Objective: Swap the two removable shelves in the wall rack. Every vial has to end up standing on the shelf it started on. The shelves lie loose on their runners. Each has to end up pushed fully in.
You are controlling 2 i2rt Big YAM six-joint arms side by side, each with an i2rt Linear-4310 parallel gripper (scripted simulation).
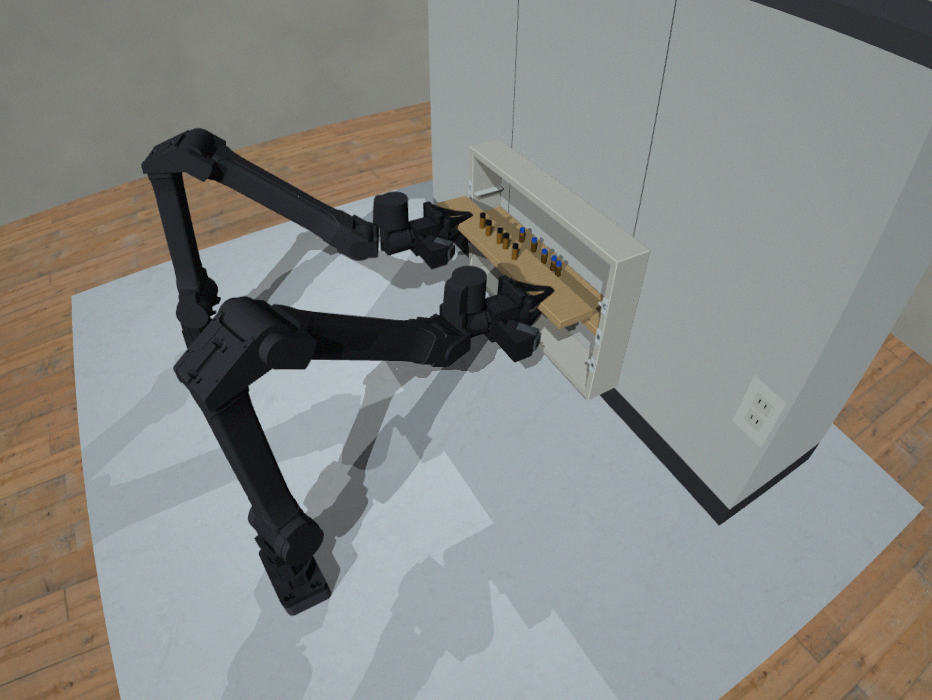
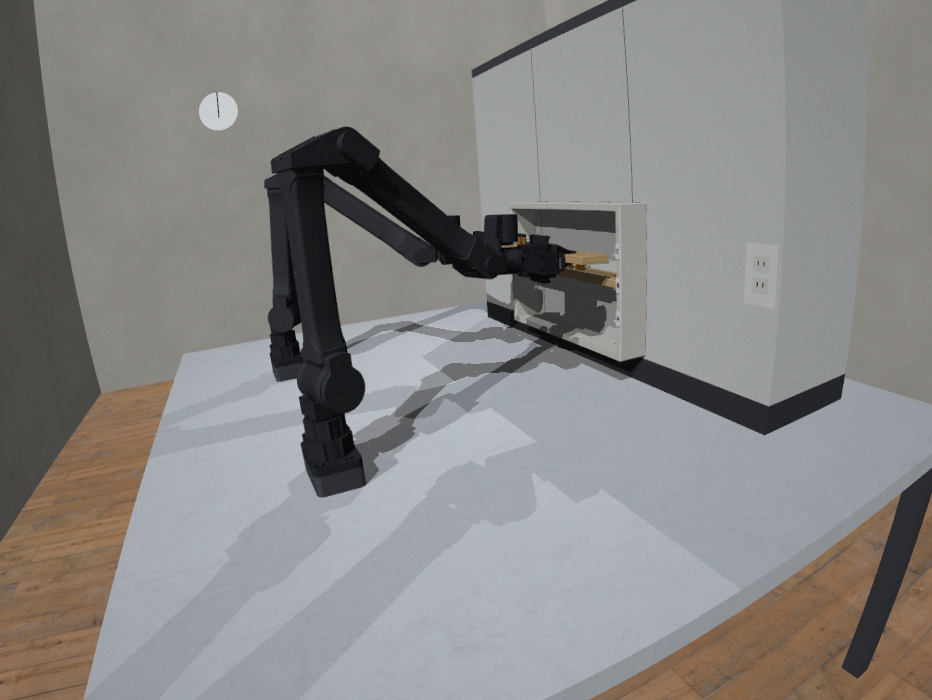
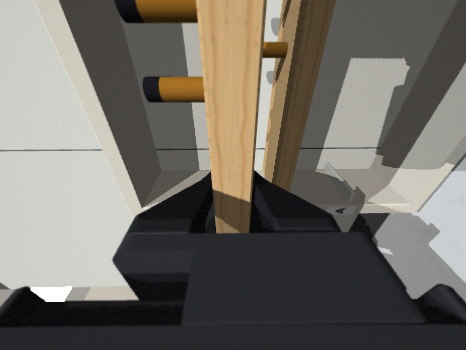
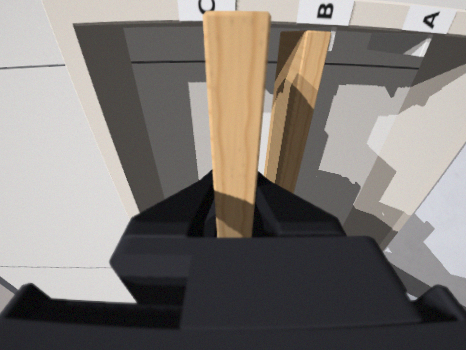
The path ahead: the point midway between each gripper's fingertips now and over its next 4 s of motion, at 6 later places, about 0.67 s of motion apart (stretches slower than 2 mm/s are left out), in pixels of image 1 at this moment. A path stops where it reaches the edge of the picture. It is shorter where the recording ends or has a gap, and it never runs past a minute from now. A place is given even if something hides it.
My left gripper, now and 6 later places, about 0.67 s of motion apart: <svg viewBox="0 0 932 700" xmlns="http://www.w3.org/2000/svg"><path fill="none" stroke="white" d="M471 217L469 223L470 238L470 255L471 266L477 260L488 256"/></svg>
My right gripper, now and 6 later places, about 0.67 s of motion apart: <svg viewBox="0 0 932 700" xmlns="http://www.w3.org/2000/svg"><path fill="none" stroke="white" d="M551 293L549 299L547 315L546 334L544 346L552 339L564 333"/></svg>
